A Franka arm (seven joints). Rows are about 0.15 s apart.
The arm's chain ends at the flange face. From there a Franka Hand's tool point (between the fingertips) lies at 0.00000 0.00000 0.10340 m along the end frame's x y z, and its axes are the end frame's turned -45 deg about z.
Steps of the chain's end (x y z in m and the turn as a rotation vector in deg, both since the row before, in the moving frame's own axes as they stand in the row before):
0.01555, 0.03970, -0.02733, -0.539, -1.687, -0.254
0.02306, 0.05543, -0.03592, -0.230, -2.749, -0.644
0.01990, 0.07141, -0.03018, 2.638, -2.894, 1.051
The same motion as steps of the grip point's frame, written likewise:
-0.01992, 0.03761, -0.02738, 0.812, -1.574, -0.254
-0.02671, 0.05231, -0.03604, 1.781, -2.106, -0.644
-0.03668, 0.05751, -0.03042, 3.912, -0.181, 1.051

